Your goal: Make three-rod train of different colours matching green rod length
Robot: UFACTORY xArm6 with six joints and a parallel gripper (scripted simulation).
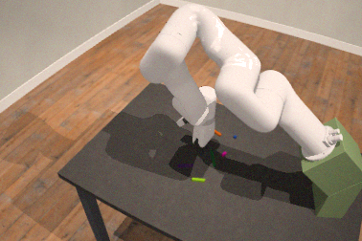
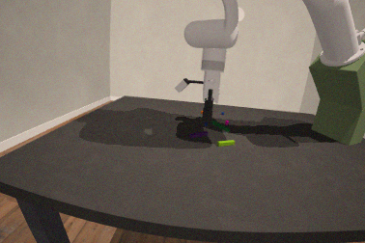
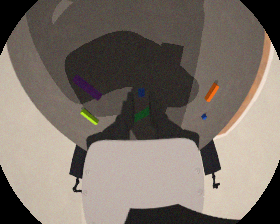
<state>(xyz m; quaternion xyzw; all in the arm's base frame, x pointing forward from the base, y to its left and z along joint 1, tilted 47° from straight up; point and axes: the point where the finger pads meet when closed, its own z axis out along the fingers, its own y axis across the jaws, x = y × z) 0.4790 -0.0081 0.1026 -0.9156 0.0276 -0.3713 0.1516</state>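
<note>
Right now my hand is 50 mm past the green rod, 10 mm to the left of it and 40 mm above it. The rest, counted from my hand: purple rod (10 mm ahead, 90 mm to the left, 40 mm below); then lime rod (70 mm behind, 120 mm to the left, 40 mm below); then magenta rod (80 mm behind, 50 mm to the right, 40 mm below).
</note>
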